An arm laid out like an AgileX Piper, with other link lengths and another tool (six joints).
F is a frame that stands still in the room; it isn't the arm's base.
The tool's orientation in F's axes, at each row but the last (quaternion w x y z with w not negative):
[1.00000 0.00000 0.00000 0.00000]
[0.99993 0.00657 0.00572 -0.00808]
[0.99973 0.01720 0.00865 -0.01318]
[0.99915 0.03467 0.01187 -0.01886]
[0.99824 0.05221 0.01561 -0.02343]
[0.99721 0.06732 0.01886 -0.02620]
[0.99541 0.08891 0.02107 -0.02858]
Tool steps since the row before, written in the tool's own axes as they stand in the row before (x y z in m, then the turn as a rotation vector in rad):
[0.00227 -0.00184 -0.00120 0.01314 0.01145 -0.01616]
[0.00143 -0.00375 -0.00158 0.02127 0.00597 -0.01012]
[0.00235 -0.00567 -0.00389 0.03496 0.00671 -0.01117]
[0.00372 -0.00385 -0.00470 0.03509 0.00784 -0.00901]
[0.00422 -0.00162 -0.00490 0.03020 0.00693 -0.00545]
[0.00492 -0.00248 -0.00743 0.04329 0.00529 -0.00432]
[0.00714 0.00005 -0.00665 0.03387 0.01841 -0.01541]
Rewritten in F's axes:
[0.00227 -0.00184 -0.00120 0.01314 0.01145 -0.01616]
[0.00135 -0.00375 -0.00165 0.02125 0.00576 -0.01029]
[0.00213 -0.00559 -0.00412 0.03493 0.00618 -0.01155]
[0.00346 -0.00365 -0.00505 0.03516 0.00715 -0.00932]
[0.00399 -0.00129 -0.00518 0.03033 0.00609 -0.00572]
[0.00452 -0.00169 -0.00789 0.04334 0.00367 -0.00535]
[0.00688 0.00085 -0.00687 0.03433 0.01903 -0.01351]

